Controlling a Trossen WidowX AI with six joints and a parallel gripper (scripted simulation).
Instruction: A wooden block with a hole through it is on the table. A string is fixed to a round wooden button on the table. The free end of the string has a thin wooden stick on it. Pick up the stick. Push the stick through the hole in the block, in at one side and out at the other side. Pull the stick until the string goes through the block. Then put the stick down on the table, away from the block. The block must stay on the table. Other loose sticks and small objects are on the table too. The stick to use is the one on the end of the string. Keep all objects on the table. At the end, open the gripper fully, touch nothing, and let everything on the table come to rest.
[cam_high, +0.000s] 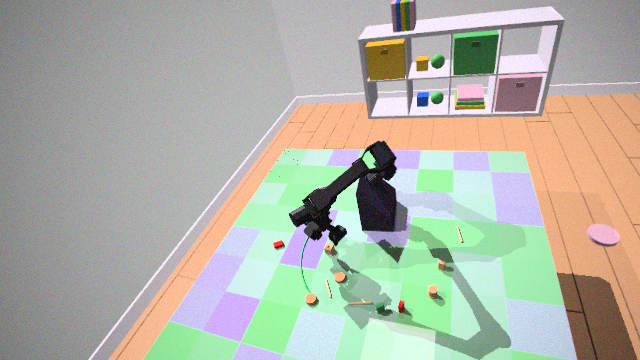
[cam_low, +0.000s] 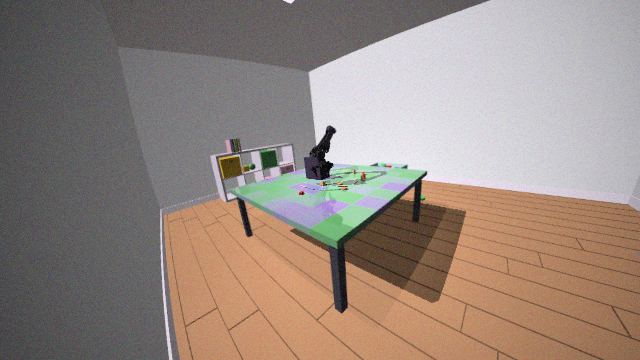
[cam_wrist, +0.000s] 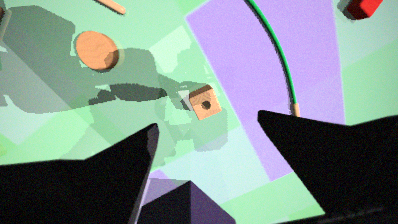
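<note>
Now: gripper tip 50 mm above the wooden block. From my gripper tip the other things lie so: wooden cylinder (390 mm to the left, 140 mm ahead, 50 mm below); then green block (230 mm to the left, 220 mm ahead, 50 mm below).
</note>
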